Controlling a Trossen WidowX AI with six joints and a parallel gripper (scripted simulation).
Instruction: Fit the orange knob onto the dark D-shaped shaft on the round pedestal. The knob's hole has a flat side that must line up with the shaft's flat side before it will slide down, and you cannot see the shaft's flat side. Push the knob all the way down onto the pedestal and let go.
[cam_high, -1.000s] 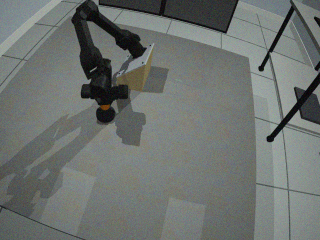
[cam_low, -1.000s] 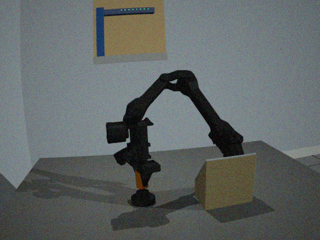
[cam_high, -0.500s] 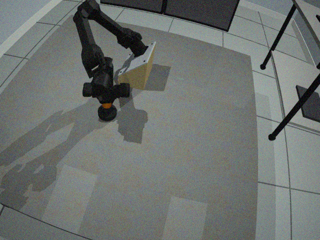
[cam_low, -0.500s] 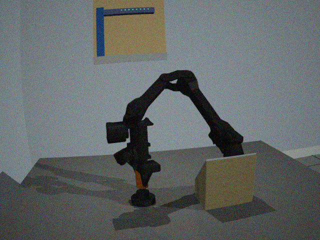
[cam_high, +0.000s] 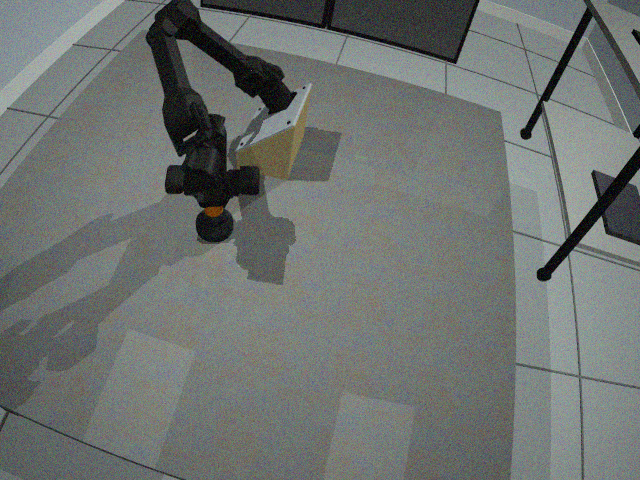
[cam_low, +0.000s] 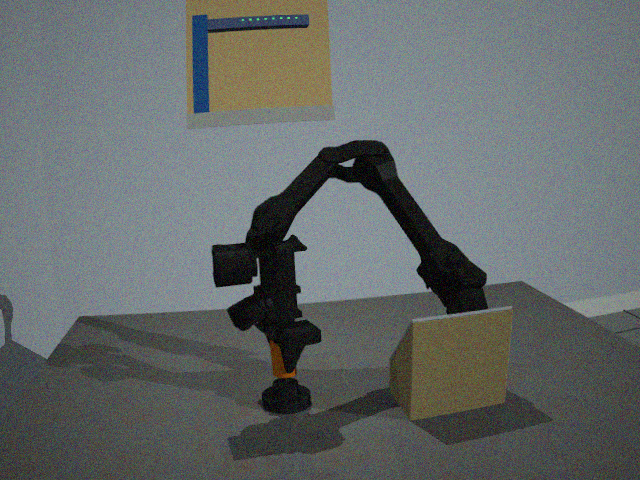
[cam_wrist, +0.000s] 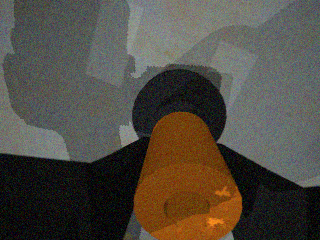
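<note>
Right now the orange knob is 20 mm above my gripper tip. From my gripper tip the other things lie so: dark round pedestal 40 mm below.
</note>
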